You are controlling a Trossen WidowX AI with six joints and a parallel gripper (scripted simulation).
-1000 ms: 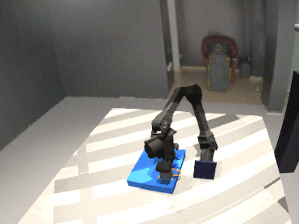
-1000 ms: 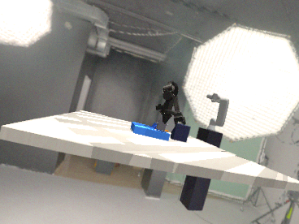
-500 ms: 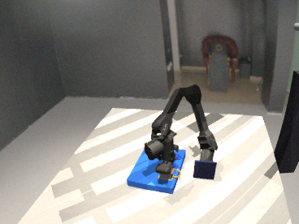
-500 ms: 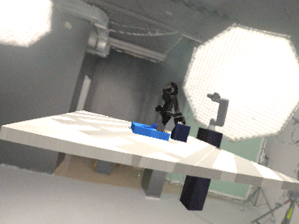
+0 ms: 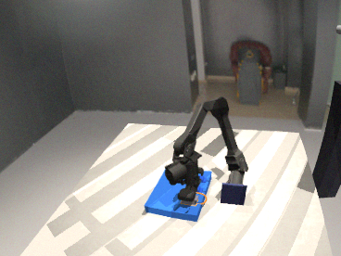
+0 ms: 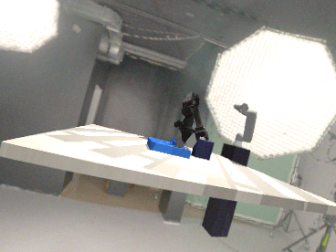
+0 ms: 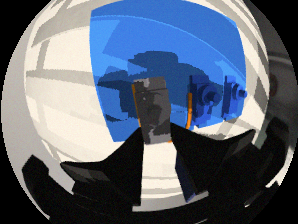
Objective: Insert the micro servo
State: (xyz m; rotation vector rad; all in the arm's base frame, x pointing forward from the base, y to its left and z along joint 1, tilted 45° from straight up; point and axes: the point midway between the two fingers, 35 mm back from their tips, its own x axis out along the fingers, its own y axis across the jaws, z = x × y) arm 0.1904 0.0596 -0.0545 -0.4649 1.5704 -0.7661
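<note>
Now: gripper tip 11 cm short of the blue robot deck, 9 cm to the left of it and 6 cm above it.
</note>
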